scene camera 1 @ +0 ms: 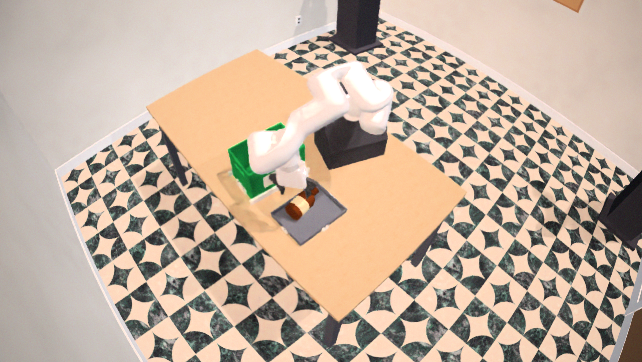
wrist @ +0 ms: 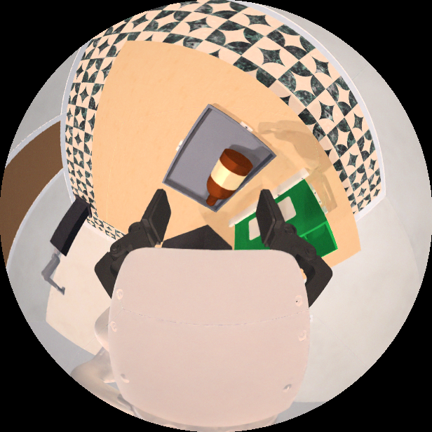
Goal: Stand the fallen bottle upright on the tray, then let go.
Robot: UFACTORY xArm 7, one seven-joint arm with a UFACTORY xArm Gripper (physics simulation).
my gripper: scene camera 1; wrist
same spot on my gripper: (wrist: 275, 233) = (scene camera 1: 281, 186)
